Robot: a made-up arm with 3 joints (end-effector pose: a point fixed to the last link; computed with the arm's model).
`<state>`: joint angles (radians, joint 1 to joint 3).
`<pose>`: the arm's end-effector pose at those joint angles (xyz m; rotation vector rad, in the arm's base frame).
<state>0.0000 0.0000 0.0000</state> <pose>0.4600 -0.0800 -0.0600 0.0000 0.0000 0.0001</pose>
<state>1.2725 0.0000 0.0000</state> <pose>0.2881 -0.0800 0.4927 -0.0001 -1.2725 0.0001</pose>
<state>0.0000 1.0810 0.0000</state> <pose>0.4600 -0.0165 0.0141 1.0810 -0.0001 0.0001</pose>
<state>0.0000 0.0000 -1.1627</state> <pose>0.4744 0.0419 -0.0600 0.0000 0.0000 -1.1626</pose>
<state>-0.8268 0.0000 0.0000</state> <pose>0.1938 -0.0800 -0.3468 0.0000 0.8268 0.0001</pose>
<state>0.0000 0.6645 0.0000</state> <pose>0.4600 -0.0309 -0.0224 0.6645 0.0000 0.0001</pose>
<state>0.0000 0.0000 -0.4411</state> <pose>0.4482 -0.0325 -0.0600 0.0000 0.0000 -0.4410</pose>
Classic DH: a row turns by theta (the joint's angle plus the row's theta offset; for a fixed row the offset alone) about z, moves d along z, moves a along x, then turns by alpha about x. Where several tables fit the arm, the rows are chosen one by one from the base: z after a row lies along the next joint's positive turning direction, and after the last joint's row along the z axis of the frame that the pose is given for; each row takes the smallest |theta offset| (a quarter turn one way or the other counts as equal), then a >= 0, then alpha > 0; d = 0 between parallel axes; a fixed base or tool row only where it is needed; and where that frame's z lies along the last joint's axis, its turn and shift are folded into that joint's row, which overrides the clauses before.
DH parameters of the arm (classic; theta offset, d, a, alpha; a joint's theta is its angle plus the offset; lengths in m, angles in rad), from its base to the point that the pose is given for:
base (fixed): 0 0.1 0 1.5708
joint 1: -1.5708 0.11 0.07 -1.5708
joint 2: 1.5708 0.56 0.08 -1.5708
joint 3: -1.1071 0 -0.1118 0
tool (fixed): -0.4636 -0.09 0 0

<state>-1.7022 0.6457 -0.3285</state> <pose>-0.1608 -0.0040 -0.3319 0.2100 1.7261 -0.7898</pose>
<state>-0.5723 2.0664 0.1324</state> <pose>0.3865 -0.0390 -0.1633 2.0061 0.2163 -0.5050</pose>
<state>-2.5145 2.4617 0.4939</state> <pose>-0.4056 -0.0445 -0.1850 0.9454 0.6218 -2.2206</pose>
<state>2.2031 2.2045 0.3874</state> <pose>-0.2713 -0.0351 0.5041 0.9713 -1.4427 2.5021</pose>
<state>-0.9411 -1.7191 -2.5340</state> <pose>0.1731 -0.2253 -0.5330 -1.1706 -1.3429 -1.0933</pose>
